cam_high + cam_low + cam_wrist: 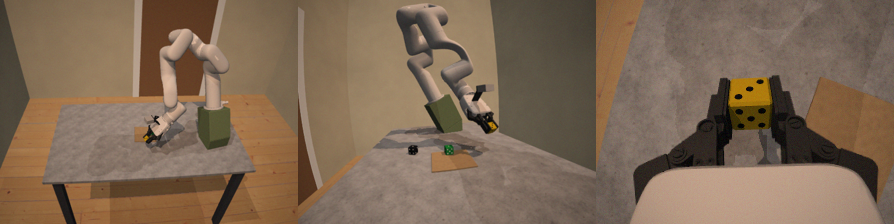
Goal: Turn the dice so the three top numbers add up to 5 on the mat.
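The green die is 6 cm behind my hand, 14 cm to the right of it and 9 cm below it. The rest, counted from my hand: tan mat (1 cm behind, 14 cm to the right, 11 cm below); then yellow die (1 cm below); then black die (11 cm behind, 28 cm to the right, 9 cm below).
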